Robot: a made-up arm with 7 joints. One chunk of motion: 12 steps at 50 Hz.
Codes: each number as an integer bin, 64 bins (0 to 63) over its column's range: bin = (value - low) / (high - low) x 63, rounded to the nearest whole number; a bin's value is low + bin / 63 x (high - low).
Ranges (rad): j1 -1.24..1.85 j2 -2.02..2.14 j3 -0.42..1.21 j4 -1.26..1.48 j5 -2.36..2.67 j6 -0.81..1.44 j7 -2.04..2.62
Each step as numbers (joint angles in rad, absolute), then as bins.
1 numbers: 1.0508 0.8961 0.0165 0.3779 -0.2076 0.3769 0.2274
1 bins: 47 44 17 38 27 33 31
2 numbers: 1.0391 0.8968 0.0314 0.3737 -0.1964 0.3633 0.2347
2 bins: 46 44 17 38 27 33 31
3 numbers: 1.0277 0.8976 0.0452 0.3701 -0.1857 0.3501 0.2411
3 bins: 46 44 18 37 27 32 31
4 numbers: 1.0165 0.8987 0.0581 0.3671 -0.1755 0.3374 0.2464
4 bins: 46 44 18 37 27 32 31
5 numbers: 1.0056 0.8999 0.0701 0.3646 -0.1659 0.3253 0.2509
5 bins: 46 44 19 37 27 32 31
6 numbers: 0.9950 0.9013 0.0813 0.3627 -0.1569 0.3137 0.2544
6 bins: 46 44 19 37 28 31 31
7 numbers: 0.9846 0.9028 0.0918 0.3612 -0.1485 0.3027 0.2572
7 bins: 45 44 20 37 28 31 31
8 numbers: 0.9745 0.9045 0.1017 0.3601 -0.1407 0.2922 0.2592
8 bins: 45 44 20 37 28 31 31
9 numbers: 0.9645 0.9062 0.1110 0.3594 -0.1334 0.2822 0.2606
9 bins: 45 44 21 37 28 31 31
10 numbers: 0.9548 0.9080 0.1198 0.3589 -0.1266 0.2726 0.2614
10 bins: 45 44 21 37 28 30 31
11 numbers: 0.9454 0.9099 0.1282 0.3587 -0.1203 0.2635 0.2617
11 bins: 45 44 21 37 28 30 31
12 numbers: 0.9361 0.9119 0.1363 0.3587 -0.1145 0.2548 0.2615
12 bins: 44 44 22 37 28 30 31
